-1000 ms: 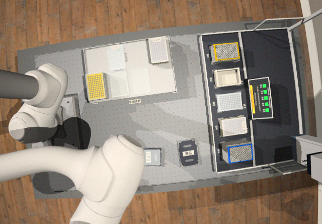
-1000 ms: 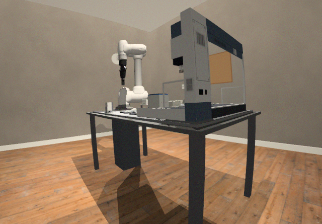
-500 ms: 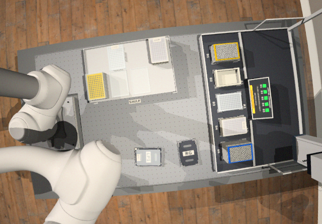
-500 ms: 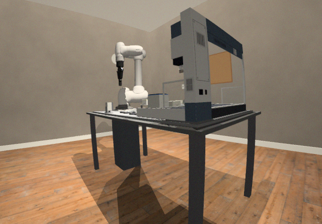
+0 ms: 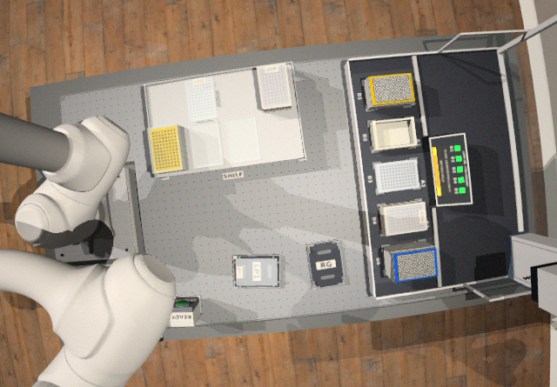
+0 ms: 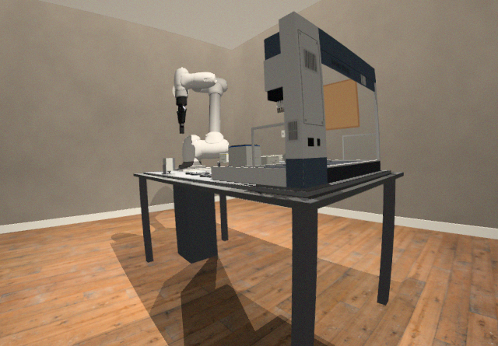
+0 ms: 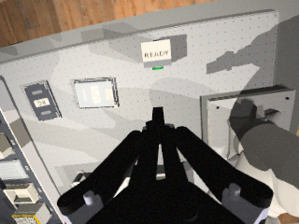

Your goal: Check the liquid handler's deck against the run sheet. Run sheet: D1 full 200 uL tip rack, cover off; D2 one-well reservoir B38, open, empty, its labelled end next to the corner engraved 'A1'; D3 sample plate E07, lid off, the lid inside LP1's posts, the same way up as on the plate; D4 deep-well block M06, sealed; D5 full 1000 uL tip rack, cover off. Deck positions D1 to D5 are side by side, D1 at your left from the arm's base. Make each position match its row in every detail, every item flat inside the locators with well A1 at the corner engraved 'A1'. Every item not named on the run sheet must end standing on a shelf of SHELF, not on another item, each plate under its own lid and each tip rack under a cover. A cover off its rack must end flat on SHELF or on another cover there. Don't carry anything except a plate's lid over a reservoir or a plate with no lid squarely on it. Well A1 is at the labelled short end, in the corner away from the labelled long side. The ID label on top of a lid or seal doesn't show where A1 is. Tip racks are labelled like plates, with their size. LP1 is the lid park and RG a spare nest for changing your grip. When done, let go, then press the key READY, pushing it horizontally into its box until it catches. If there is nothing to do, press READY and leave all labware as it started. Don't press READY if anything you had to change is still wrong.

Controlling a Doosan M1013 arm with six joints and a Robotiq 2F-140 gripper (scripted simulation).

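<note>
My hand is 10 mm past the READY key box, 80 mm to the left of it and 240 mm above it. From my hand the other things lie so: lid: 220 mm ahead, 10 mm to the right, 290 mm below; then RG nest: 430 mm ahead, 10 mm to the right, 300 mm below; then LP1: 220 mm ahead, 10 mm to the right, 300 mm below.
</note>
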